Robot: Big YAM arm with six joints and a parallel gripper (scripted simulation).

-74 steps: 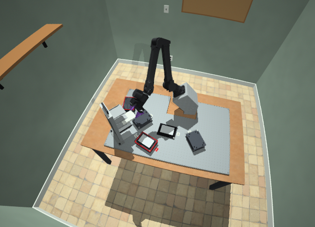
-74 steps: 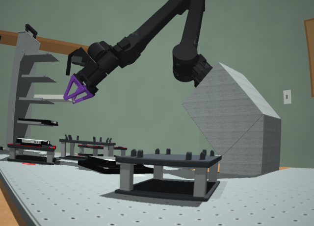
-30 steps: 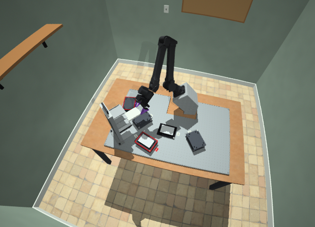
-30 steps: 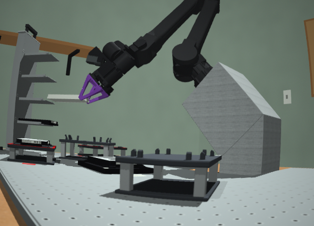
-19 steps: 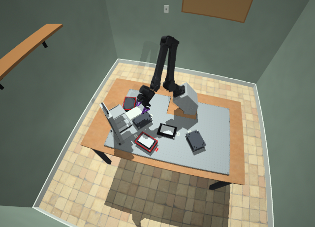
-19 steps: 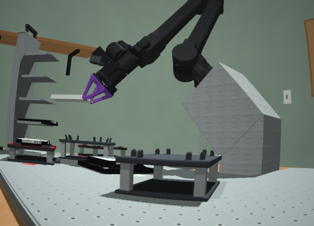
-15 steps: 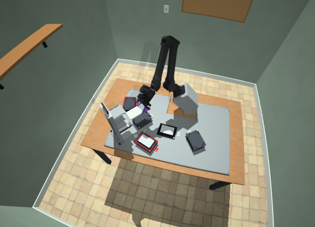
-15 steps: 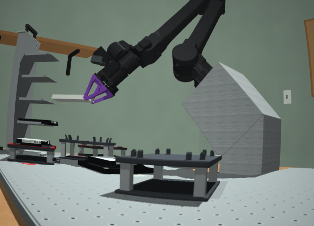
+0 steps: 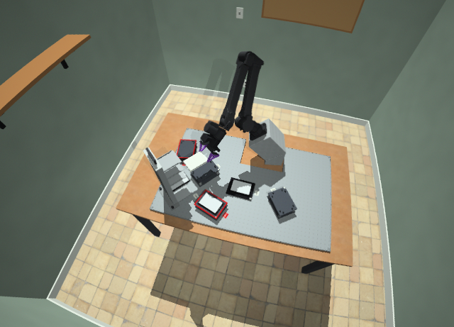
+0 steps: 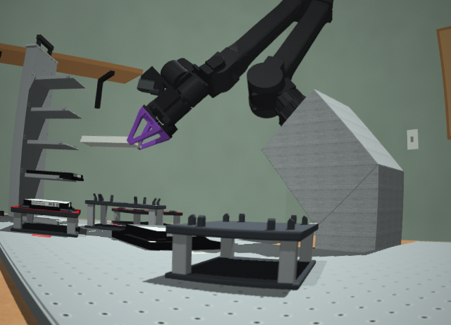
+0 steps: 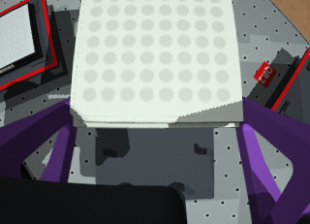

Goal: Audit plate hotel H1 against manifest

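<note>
My gripper is now 40 mm short of the white well plate and 50 mm to the left of it. From my hand the other things lie so: regrip nest 10 mm ahead, 10 mm to the right, 140 mm below; then RG deck label 60 mm behind, 70 mm to the left, 190 mm below; then QR2 deck label 60 mm behind, 160 mm to the right, 190 mm below.
</note>
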